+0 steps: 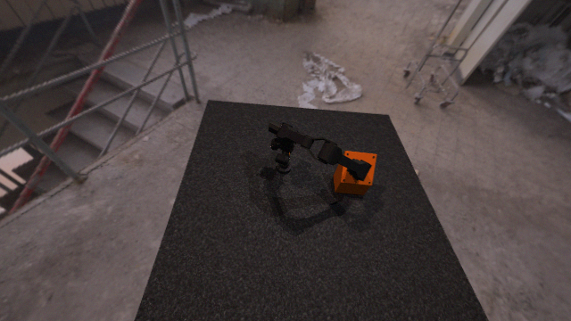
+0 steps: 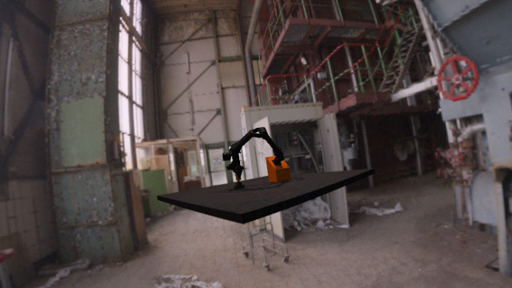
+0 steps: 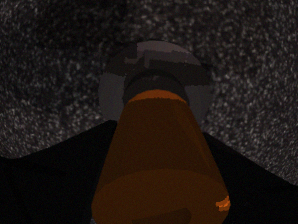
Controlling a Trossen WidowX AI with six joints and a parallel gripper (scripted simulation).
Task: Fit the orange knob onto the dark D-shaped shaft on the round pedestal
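My gripper tip is now 20 mm below the orange knob. Round my gripper tip: pedestal (40 mm below).
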